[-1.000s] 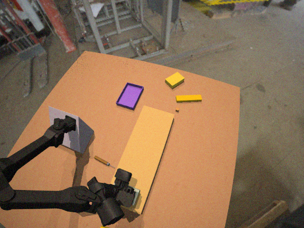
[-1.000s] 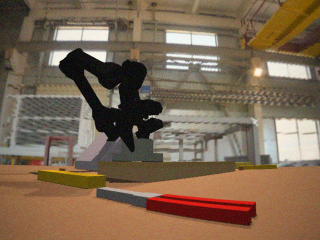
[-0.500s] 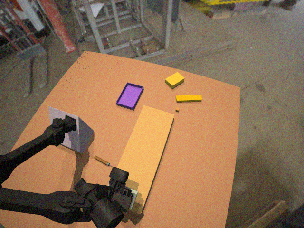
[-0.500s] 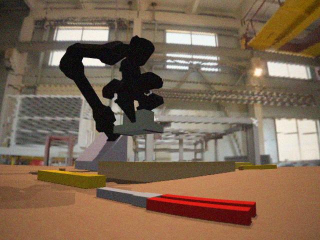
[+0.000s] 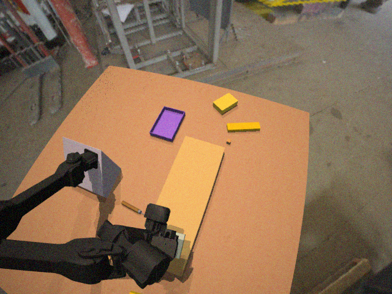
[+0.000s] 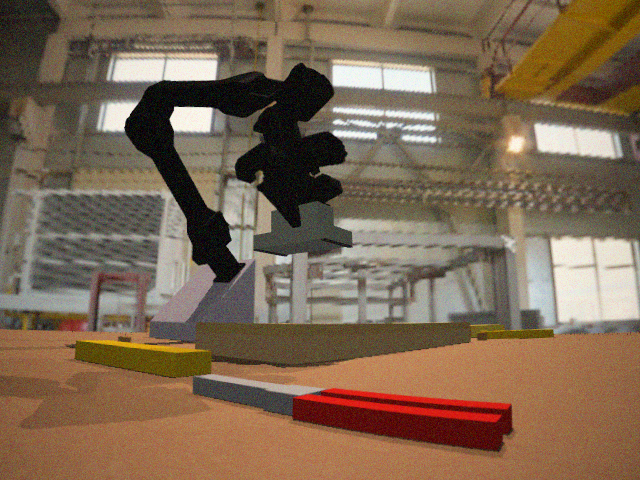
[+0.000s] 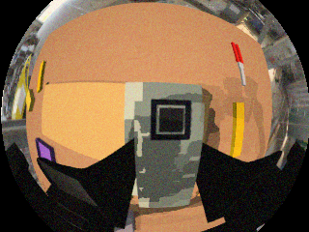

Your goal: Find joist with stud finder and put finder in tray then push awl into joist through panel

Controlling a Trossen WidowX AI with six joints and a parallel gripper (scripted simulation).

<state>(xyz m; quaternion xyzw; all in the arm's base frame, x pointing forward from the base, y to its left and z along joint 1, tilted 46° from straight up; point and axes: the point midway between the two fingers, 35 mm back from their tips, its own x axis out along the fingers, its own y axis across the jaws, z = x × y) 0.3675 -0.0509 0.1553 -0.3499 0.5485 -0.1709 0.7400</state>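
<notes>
Now: gripper tip 47 cm to the right of the purple tray, 23 cm past it and 15 cm above it. The rest, counted from my gripper tip: stud finder: 2 cm above, 1 cm ahead; yellow block: 68 cm to the left, 15 cm below; awl: 18 cm behind, 16 cm below, 5 cm to the left.
</notes>
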